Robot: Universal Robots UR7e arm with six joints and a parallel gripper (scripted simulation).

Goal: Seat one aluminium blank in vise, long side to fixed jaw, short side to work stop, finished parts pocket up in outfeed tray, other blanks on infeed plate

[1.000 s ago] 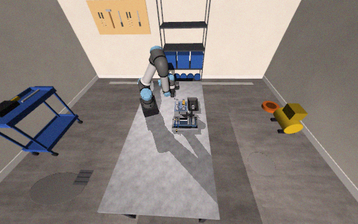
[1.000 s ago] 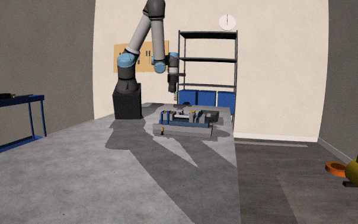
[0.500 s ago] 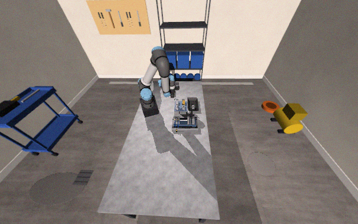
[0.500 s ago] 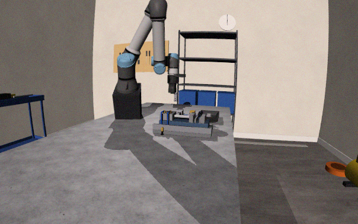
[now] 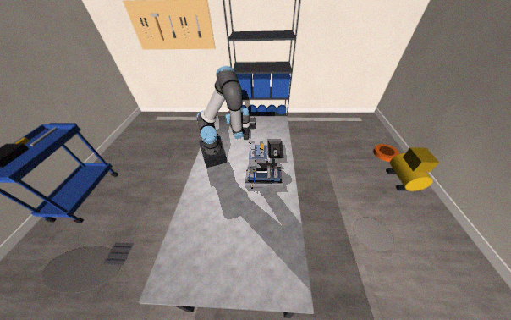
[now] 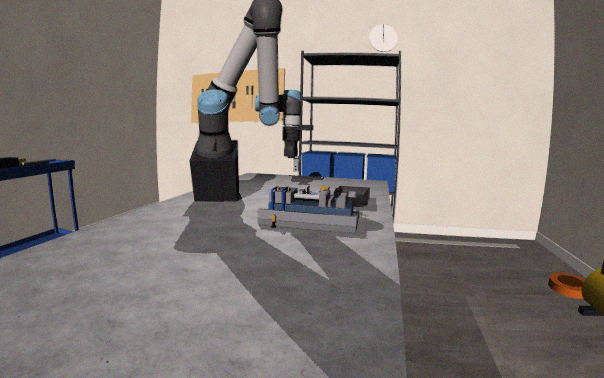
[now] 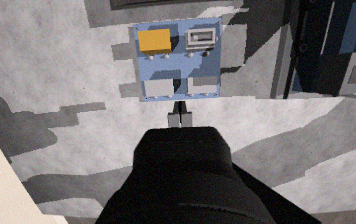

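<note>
Right now my hand is 110 mm short of the brass blank, 50 mm to the right of it and 100 mm above it. The rest, counted from my hand: vise: 160 mm ahead, 310 mm to the right, 90 mm below.
</note>
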